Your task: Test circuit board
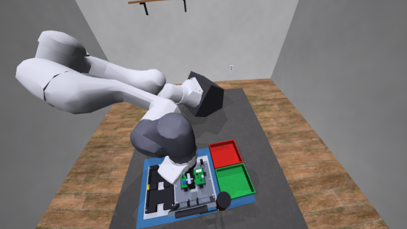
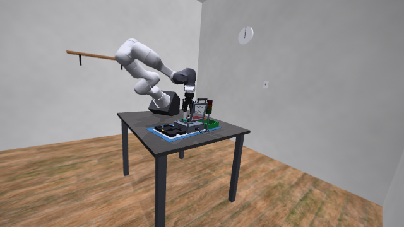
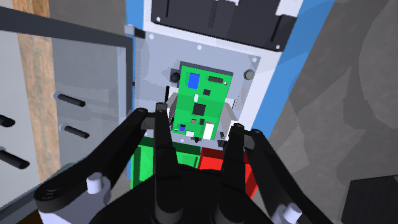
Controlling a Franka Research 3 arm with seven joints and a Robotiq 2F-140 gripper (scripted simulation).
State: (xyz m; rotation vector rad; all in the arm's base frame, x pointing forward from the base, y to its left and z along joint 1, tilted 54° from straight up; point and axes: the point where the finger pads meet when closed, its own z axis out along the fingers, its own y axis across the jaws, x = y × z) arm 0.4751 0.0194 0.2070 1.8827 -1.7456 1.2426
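My gripper is now 20 mm above the green circuit board. Round my hand: latch hook 50 mm behind, 60 mm to the left, 10 mm below; clear lid 120 mm ahead, 20 mm to the right, 80 mm above; dark plate 10 mm ahead, 10 mm to the left, 30 mm below.
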